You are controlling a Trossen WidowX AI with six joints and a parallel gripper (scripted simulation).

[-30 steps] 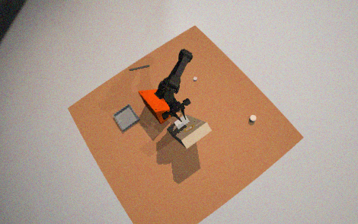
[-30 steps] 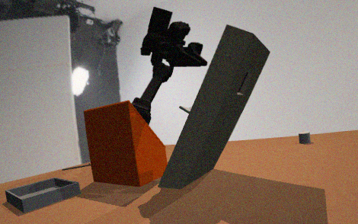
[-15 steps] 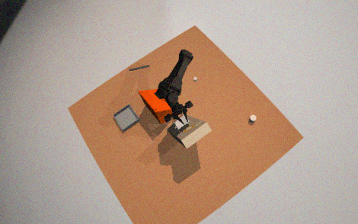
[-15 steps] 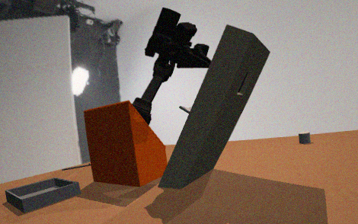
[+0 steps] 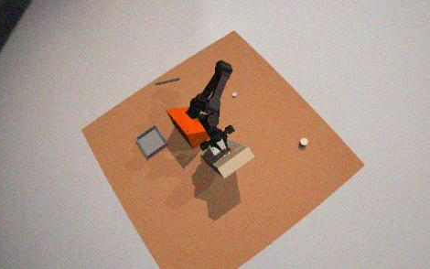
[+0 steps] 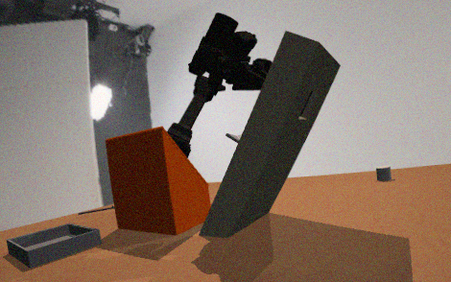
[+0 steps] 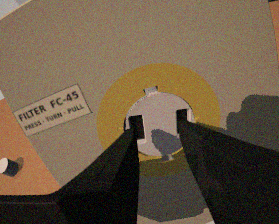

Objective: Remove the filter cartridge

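My gripper tip is 20 mm short of the round filter cartridge, 20 mm above it and 10 mm to the left of it. From my gripper tip the other things lie so: beige service panel (100 mm below, 20 mm behind); then grey tray (450 mm behind, 260 mm below, 230 mm to the right); then grey ledge (110 mm below, 80 mm behind, 10 mm to the left).
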